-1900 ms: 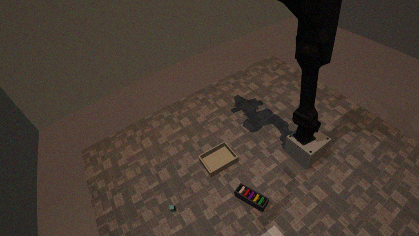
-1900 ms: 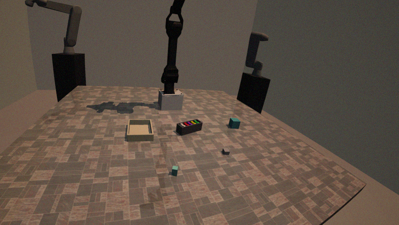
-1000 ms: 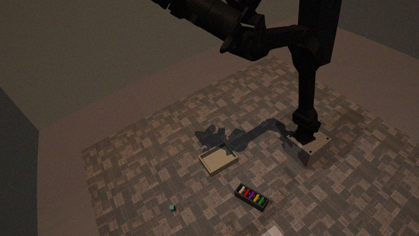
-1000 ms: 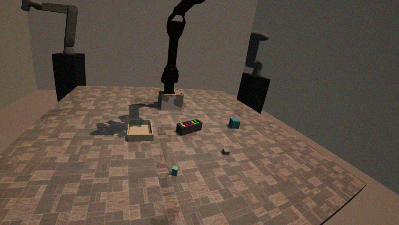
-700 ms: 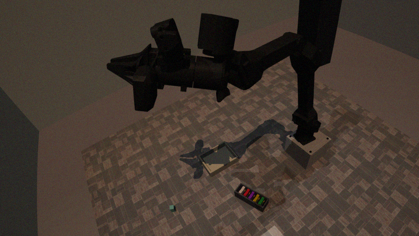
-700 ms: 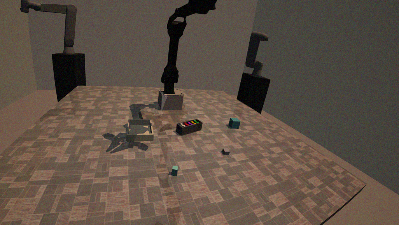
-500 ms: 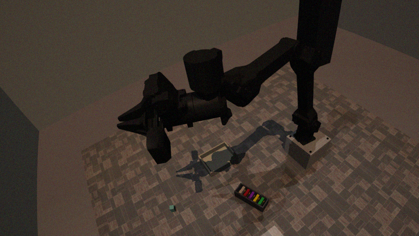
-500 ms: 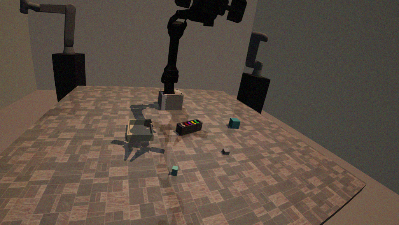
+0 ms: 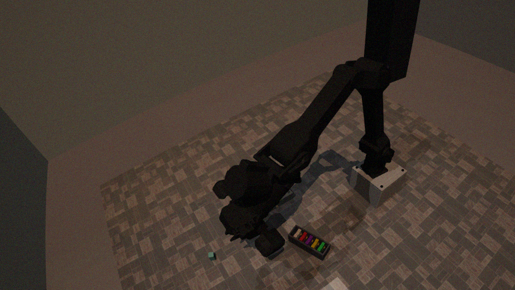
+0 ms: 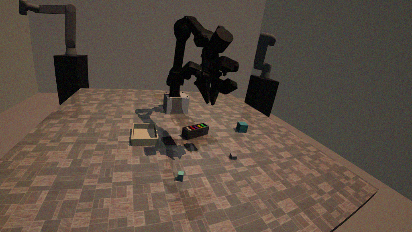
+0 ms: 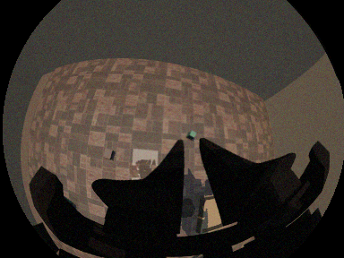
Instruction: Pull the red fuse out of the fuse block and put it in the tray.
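My gripper tip is 190 mm past the red fuse and 190 mm above it. Round my gripper tip: teal cube: 270 mm to the left, 250 mm behind, 190 mm below; then beige tray: 210 mm below, 200 mm to the right, 160 mm behind.
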